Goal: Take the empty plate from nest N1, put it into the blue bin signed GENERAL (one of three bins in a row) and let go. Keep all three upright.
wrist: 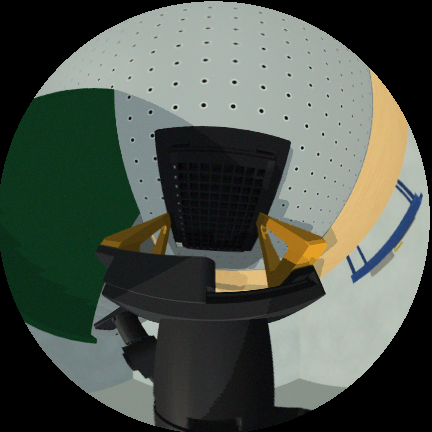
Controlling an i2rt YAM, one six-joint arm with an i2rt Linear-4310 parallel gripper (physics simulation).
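Places are measured from the arm's base along level axes (x ahead, y left, z up), in metres.
Where they show: gripper, fingertip midpoint: [213,217]; arm's base, link origin: [122,313].
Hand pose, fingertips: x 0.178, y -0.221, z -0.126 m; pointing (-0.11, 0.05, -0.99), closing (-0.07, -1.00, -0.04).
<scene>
Things, the pixels of their centre, and the offset from my fingertips. "pt": a spot on its surface instead.
- black gridded plate-like piece, body centre: [217,211] dz -0.004, dx +0.004, dy -0.005 m
- large dark green surface, surface spot: [65,200] pt dz +0.061, dx +0.075, dy +0.100 m
A black gridded plate-like piece [219,200] with a wide black rim lies on the perforated grey board, in the middle of the wrist view. Its grid cells look dark and empty. I cannot tell where plate and nest part, and no N1 sign is readable. My gripper [213,217] is open, its two orange fingers wide apart, with nothing held between them. In the view the fingertips stand at either side of the gridded piece's lower part; the height above it is unclear. The blue bin signed GENERAL does not show.
The perforated grey board [220,30] spans the top. A large dark green surface [65,200] stands at the left. A light wooden edge [387,130] runs down the right, with a blue frame-like object [392,240] beyond it. A black jointed part [132,330] is at the lower left.
</scene>
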